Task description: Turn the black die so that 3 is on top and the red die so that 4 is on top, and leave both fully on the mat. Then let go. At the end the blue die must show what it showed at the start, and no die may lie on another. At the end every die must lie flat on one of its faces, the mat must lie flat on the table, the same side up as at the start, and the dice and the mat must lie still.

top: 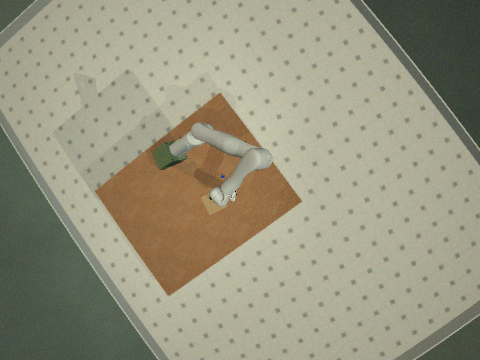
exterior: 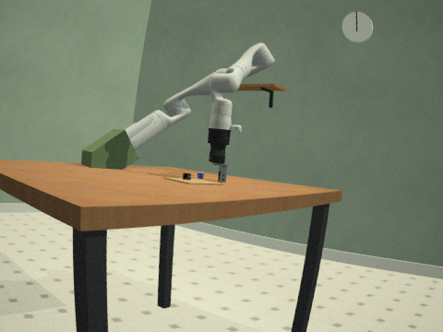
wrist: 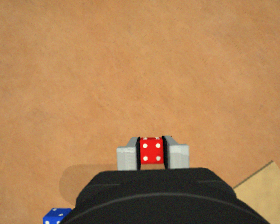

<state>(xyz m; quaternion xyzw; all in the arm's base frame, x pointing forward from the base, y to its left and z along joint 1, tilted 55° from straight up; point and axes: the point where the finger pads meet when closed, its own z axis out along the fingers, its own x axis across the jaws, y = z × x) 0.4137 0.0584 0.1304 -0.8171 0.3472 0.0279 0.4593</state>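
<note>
Right now the tan mat is 140 mm to the right of my hand and 20 mm below it. The rest, counted from my hand: blue die 110 mm behind, 10 mm below; then black die 30 mm behind, 140 mm to the right; then red die 10 mm below.
</note>
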